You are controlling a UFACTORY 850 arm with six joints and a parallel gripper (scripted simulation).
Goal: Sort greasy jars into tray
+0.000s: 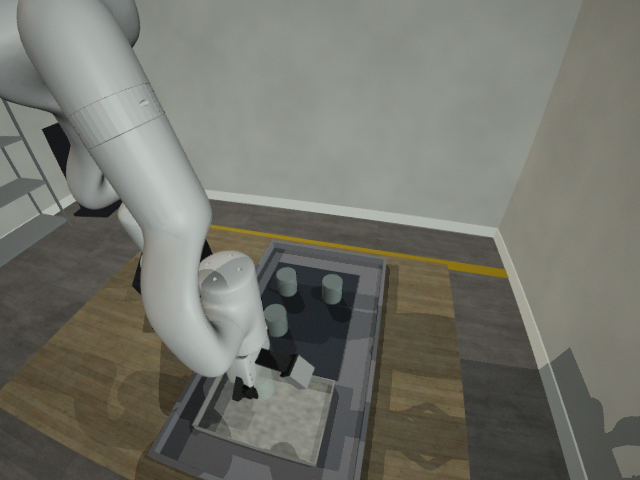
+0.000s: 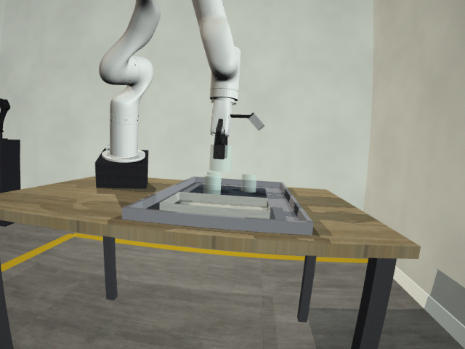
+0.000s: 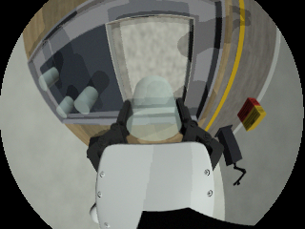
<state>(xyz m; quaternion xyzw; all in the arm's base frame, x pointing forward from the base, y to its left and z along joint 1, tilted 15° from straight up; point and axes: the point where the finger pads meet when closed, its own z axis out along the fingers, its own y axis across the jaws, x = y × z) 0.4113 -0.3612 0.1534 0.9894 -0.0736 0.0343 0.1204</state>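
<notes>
The shallow tray is 16 cm below my hand. Also, from my hand: dark drying mat 5 cm ahead, 32 cm to the left, 17 cm below; then steel table top 5 cm ahead, 21 cm to the left, 17 cm below.
</notes>
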